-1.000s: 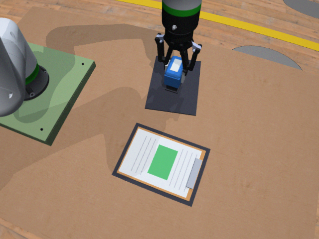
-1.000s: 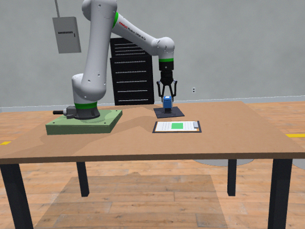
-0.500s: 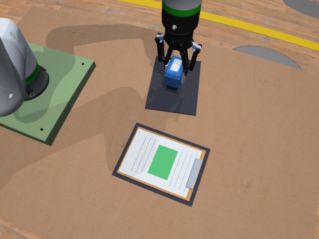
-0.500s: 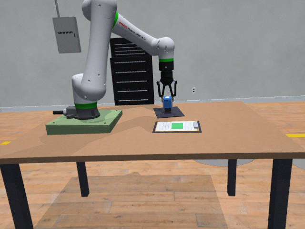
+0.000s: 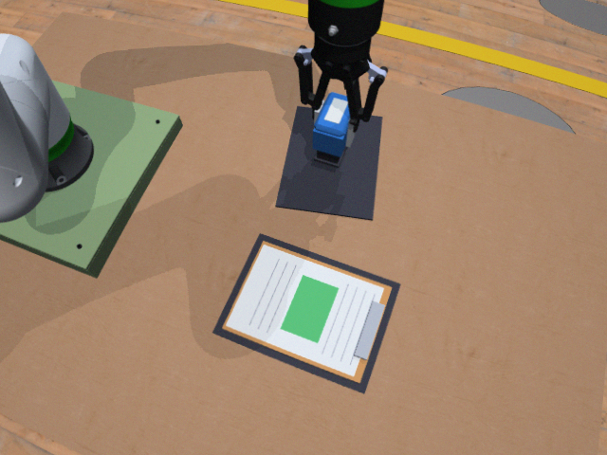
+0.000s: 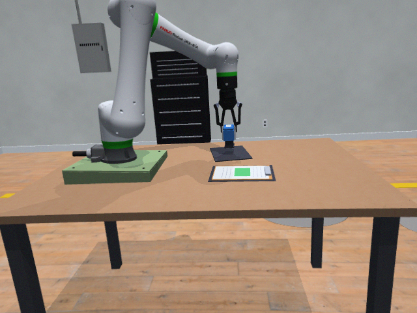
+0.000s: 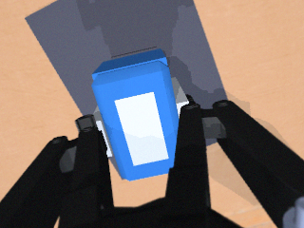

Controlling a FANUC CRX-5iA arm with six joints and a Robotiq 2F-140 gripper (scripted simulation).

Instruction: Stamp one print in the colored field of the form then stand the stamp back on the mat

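Now: the form 40 mm ahead of my hand, 290 mm to the right of it and 100 mm below it. Round my hand: dark mat: 100 mm below; stamp: 20 mm below.
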